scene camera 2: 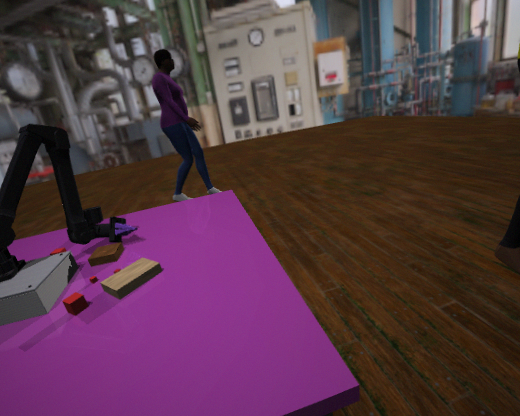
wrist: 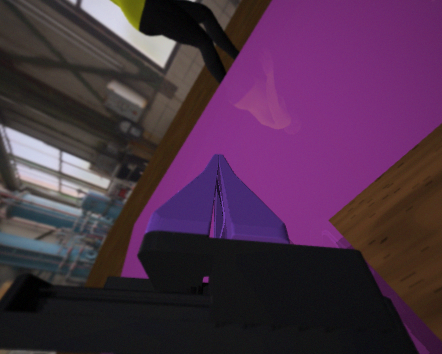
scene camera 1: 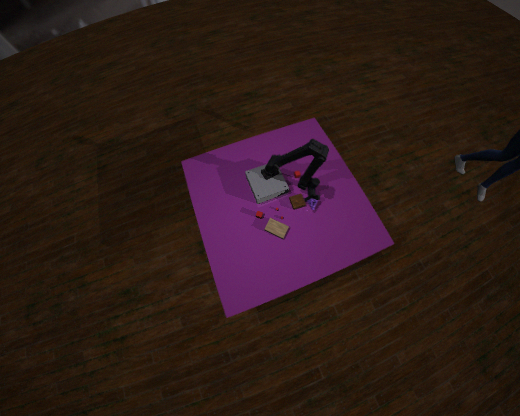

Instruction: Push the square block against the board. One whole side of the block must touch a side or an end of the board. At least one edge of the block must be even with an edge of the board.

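Frame: origin at the arm's base, x back, y right, z up, level; centimetres.
Where they show: gripper, between the fingertips: (scene camera 2: 136,228) (wrist: 217,161) (scene camera 1: 312,209); arm's base, origin of its link: (scene camera 2: 5,274) (scene camera 1: 269,172).
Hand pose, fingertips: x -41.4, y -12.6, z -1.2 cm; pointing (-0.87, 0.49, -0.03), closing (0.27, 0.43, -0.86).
Note:
Each offset is from my fingertips to the top centre of the thing.
The square block {dy +4.7, dx +12.4, dz -3.4 cm} (scene camera 1: 297,201) (scene camera 2: 106,254) (wrist: 400,225) is dark brown wood and lies flat on the purple table. The board {dy +29.0, dx +1.8, dz -3.4 cm} (scene camera 1: 277,228) (scene camera 2: 131,278) is light wood, longer, and lies flat. A gap of bare table separates the block from the board; they do not touch. My gripper (scene camera 1: 314,206) (scene camera 2: 135,228) (wrist: 217,161) has purple fingers and is shut with nothing between them. It is low over the table, beside the block on the side away from the grey base plate. Whether the gripper touches the block cannot be told. The board does not show in the wrist view.
A red cube {dy +35.2, dx +16.8, dz -2.5 cm} (scene camera 1: 259,215) (scene camera 2: 75,303) lies near the board's one end. Two tiny red pieces {dy +21.2, dx +14.8, dz -4.9 cm} (scene camera 1: 277,209) {dy +21.5, dx +7.0, dz -4.9 cm} (scene camera 1: 282,218) lie between the block and the board. Another red object {dy -7.7, dx +32.4, dz -2.5 cm} (scene camera 1: 297,174) (scene camera 2: 58,251) lies behind the block, near the grey base box (scene camera 1: 265,185) (scene camera 2: 37,280).

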